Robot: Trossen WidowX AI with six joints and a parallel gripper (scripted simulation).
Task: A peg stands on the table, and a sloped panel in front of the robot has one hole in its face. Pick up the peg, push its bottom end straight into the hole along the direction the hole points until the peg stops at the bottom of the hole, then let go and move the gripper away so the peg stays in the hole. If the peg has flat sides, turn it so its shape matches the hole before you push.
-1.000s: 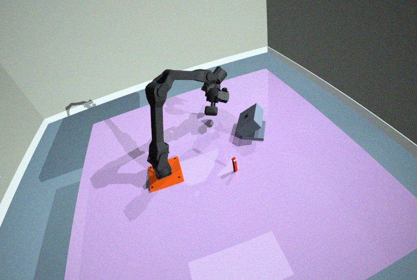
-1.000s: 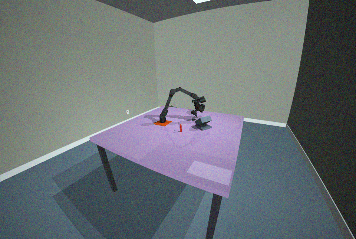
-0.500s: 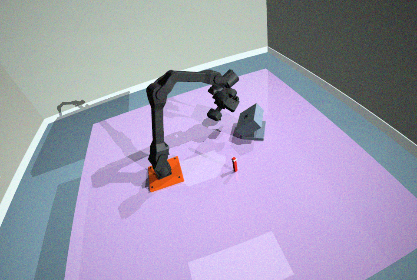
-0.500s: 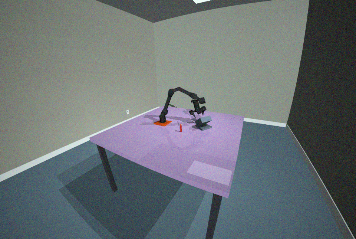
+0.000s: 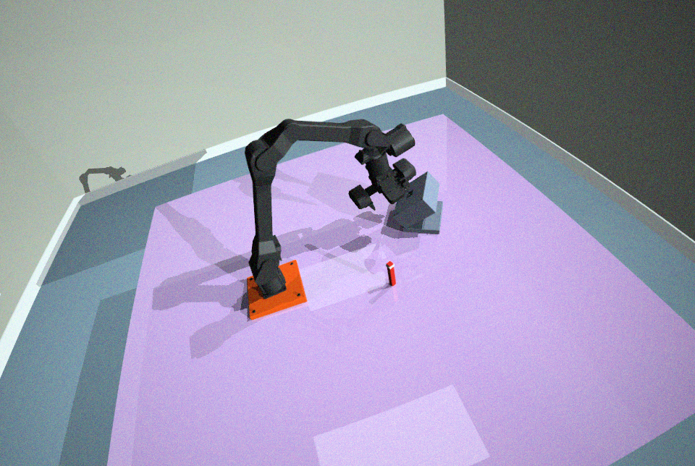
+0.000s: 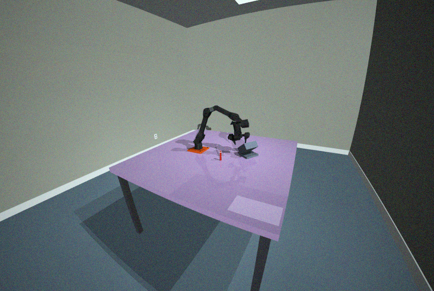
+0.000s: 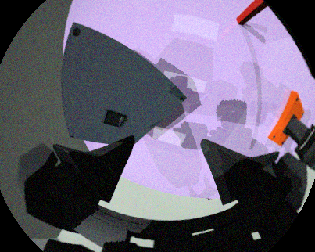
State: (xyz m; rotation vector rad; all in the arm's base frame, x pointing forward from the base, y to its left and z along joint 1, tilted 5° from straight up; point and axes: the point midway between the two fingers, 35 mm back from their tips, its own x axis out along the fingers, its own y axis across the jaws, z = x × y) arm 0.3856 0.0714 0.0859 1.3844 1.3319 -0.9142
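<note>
The red peg is 220 mm to the right of my gripper tip, 100 mm behind it and 20 mm below it. Also, from my gripper tip: grey sloped panel: 80 mm ahead, 40 mm to the right.
</note>
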